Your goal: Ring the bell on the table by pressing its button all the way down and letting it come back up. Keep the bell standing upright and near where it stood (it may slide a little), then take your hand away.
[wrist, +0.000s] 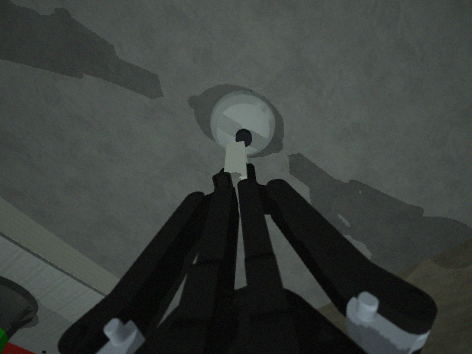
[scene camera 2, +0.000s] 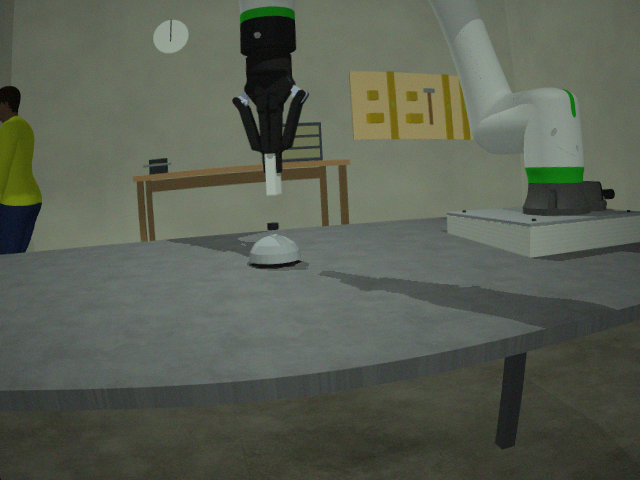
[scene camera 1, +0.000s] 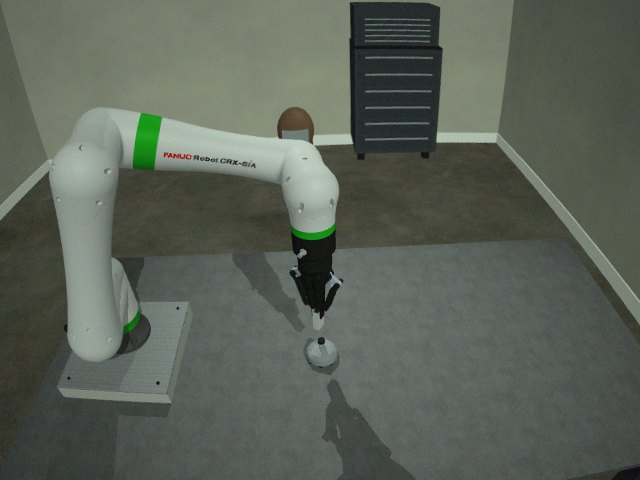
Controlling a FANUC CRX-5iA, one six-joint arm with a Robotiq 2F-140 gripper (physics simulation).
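Seen in the pictures: gripper, fingertip midpoint: (wrist: 238,156) (scene camera 2: 274,194) (scene camera 1: 318,325); arm's base, link origin: (scene camera 2: 556,212) (scene camera 1: 126,333).
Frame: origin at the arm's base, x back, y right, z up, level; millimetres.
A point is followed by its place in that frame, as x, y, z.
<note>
The bell, a pale grey dome (scene camera 1: 321,353) @(-550, 56, -14) (scene camera 2: 274,251) @(-555, -4, -27) (wrist: 242,117) @(-560, 17, -11), stands upright on the grey table. Its small black button (scene camera 1: 321,340) @(-551, 35, 13) (scene camera 2: 272,226) @(-552, 24, 9) (wrist: 243,137) @(-551, 30, 13) is raised above the dome's top. My gripper (scene camera 1: 317,321) @(-546, 28, 59) (scene camera 2: 272,186) @(-546, 28, 59) (wrist: 238,156) @(-546, 28, 59) points down and is shut, with its pale fingertips together and nothing between them. In scene camera 2 the fingertips are above the button with a gap between. In the wrist view the fingertip end appears right beside the button's lower edge. Nothing touches the bell.
The robot's base plate (scene camera 1: 118,372) @(-18, 135, -5) (scene camera 2: 485,229) @(-166, 22, -25) stands on the table (scene camera 1: 465,351) @(-938, 47, -53) (scene camera 2: 155,320) @(-727, -248, -53). Beyond the table are a dark drawer cabinet (scene camera 1: 395,98), a wooden workbench (scene camera 2: 227,173) and a person in a yellow top (scene camera 2: 18,160). The arm's shadows fall on the table near the bell.
</note>
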